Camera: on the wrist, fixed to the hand. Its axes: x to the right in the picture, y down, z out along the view.
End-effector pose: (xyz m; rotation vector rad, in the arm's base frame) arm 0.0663 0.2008 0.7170 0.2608 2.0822 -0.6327
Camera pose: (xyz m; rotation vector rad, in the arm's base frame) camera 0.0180 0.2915 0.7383 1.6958 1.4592 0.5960
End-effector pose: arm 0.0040 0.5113 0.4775 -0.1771 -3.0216 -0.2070
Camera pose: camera 0.0150 0.5475 0.5754 -2.0904 -1.7426 -0.2727
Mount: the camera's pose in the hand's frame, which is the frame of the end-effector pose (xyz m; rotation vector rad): 0.0043 0.0496 -0.0924 -0.1865 0.2734 1.6076
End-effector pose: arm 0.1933 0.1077 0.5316 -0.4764 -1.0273 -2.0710
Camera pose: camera 0.2290 0.0131 0.5035 -0.7275 -0.0559 -0.7026
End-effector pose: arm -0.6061 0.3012 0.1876 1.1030 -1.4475 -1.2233
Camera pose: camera -0.5199 0.2862 0.2455 -0.2018 -1.3506 -0.0114
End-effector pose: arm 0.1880 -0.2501 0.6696 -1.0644 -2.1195 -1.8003
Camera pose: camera 0.1859 -0.3318 0.7355 -1.6243 -0.3993 -1.0784
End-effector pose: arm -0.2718 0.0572 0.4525 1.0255 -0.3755 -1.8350
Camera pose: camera -0.1707 0.0454 0.4267 0.4685 -0.5857 -0.2655
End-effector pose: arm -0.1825 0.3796 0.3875 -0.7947 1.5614 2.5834
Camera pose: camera -0.1617 0.2768 0.3923 -0.1876 -1.0281 -1.3126
